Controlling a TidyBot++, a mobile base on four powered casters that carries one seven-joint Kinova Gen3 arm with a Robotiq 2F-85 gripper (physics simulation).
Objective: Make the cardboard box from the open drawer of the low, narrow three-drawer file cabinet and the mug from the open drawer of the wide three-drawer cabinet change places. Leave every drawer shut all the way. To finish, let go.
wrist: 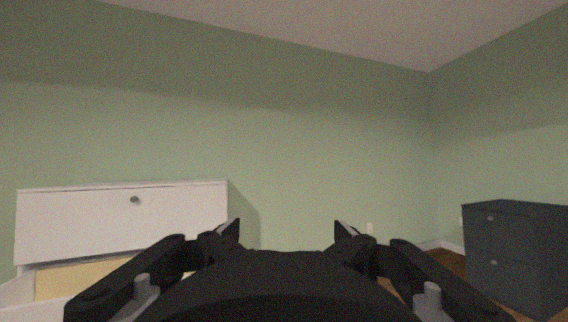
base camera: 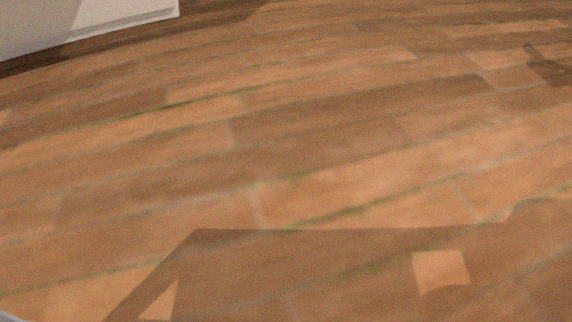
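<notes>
The wide white cabinet [wrist: 175, 210] stands at the left of the wrist view, its top drawer front with a round knob shut. Below it a drawer [wrist: 75, 278] is open, its yellowish inside partly showing; its lower part is cut off or behind the gripper. The mug does not show. The cardboard box and the low, narrow file cabinet do not show in either view. My gripper [wrist: 286, 229] is open and empty, pointed at the green wall, to the right of the white cabinet.
A dark grey cabinet [wrist: 515, 250] with small knobs stands at the right of the wrist view, near the room corner. In the base view, the lower part of a white furniture piece [base camera: 30, 25] shows at the top left, on the wooden floor [base camera: 320, 125].
</notes>
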